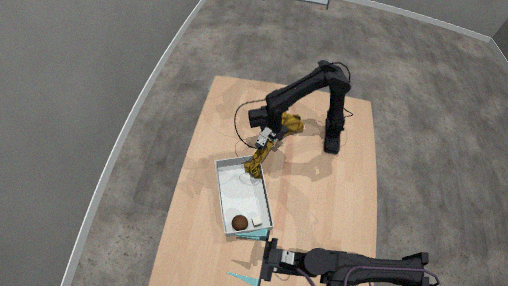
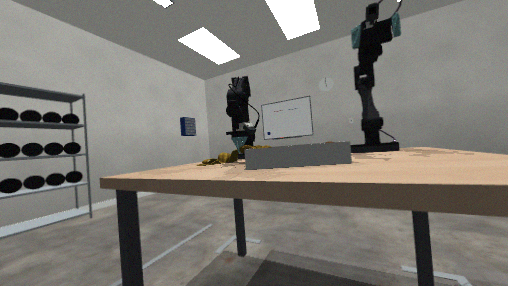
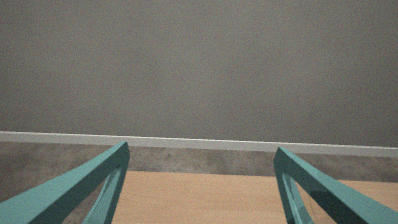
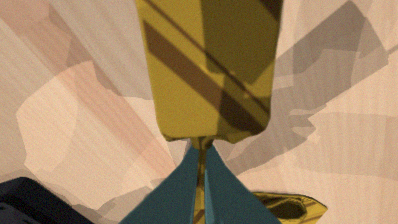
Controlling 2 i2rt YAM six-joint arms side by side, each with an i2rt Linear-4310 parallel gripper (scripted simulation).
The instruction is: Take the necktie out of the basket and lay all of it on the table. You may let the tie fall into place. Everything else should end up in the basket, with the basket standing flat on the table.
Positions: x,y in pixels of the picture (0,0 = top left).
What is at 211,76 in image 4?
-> A mustard necktie.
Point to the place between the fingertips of my left gripper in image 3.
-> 202,151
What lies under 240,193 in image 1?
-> A grey-white basket.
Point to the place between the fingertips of my right gripper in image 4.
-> At 201,148
